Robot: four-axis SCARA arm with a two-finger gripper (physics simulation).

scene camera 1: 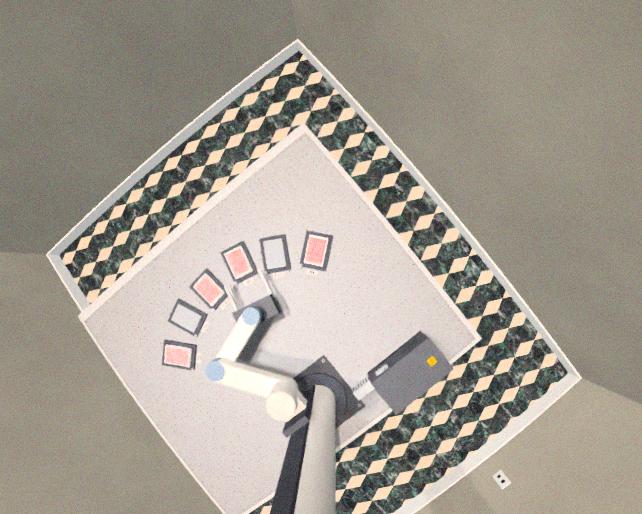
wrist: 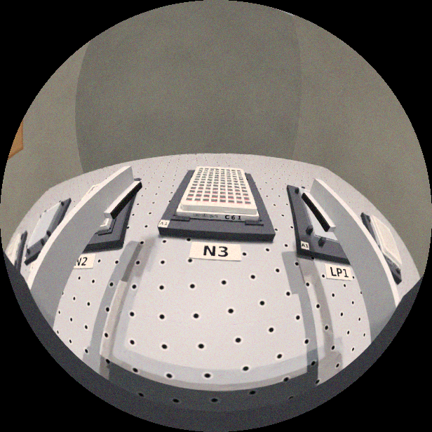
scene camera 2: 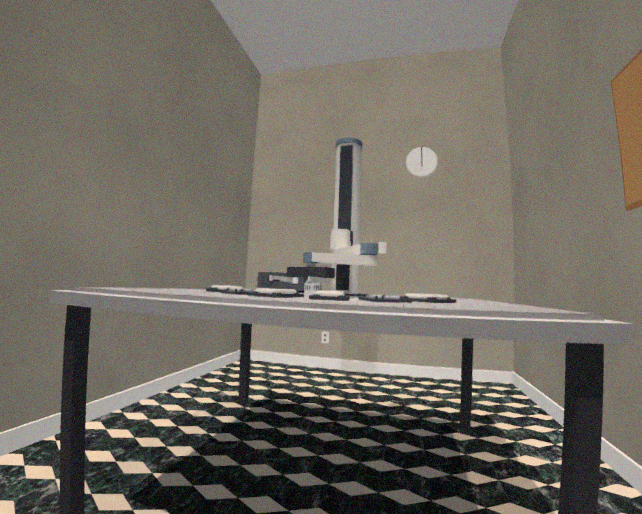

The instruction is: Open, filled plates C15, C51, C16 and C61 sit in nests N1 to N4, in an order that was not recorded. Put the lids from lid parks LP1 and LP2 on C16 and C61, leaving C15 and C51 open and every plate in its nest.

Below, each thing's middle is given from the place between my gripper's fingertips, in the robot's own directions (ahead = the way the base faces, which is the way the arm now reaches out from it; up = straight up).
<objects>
The nest n2 (wrist: 115,239) is 70 mm ahead of my hand, 170 mm to the left of it and 60 mm below it. From my hand the other things lie so: lid park LP1 (wrist: 328,251): 170 mm to the right, 60 mm below; dark grey control box (scene camera 1: 409,376): 760 mm behind, 310 mm to the right, 10 mm below; nest n3 (wrist: 196,227): 80 mm ahead, 10 mm to the right, 60 mm below.
</objects>
